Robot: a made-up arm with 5 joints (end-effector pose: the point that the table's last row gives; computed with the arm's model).
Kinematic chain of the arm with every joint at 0, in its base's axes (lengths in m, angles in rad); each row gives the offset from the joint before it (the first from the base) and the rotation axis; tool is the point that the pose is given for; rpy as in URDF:
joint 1: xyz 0 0 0.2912 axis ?
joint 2: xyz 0 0 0 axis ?
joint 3: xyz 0.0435 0 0.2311 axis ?
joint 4: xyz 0.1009 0 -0.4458 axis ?
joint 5: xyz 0.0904 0 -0.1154 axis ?
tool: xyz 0 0 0 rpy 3.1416 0 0
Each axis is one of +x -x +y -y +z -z.
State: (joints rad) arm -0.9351 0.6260 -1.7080 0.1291 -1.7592
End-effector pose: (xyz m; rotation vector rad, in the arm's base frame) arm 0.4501 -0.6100 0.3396 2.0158 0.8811 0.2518
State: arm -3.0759 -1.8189 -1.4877 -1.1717 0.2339
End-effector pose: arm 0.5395 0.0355 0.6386 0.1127 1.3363 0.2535
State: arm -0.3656 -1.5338 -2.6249 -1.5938 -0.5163
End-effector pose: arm -0.5996 0.2295 0.3465 -2.8249 -0.2133 0.6962
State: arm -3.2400 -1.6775 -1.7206 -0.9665 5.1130
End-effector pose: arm 0.5816 -0.0574 0.6698 -0.6634 1.1172 -1.0982
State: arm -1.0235 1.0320 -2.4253 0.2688 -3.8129
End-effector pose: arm 0.4269 -0.7006 0.4248 0.3834 2.1547 -1.0336
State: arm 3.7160 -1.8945 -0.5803 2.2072 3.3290
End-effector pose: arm -0.0682 -0.0441 0.5843 2.9626 0.5805 -0.3772
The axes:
joint 1: +z
joint 2: +y
joint 3: +y
joint 4: +y
joint 5: -z

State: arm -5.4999 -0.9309 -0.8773 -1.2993 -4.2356
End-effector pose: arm 0.1160 0.1155 0.7854 -0.0276 0.0202 -0.3107
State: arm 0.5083 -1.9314 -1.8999 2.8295 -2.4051
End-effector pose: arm -0.3906 -0.2176 0.5440 0.2538 2.2147 0.7115
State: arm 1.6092 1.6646 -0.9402 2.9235 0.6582
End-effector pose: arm 0.0007 -0.0169 -0.0297 -0.4645 -0.2392 -0.8550
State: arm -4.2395 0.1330 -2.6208 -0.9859 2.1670
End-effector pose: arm -0.0645 0.1262 1.0093 0.3477 -0.0215 1.0589
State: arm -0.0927 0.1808 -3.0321 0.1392 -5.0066
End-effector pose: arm 0.0808 -0.0075 1.1093 -0.3915 0.3196 -1.9231
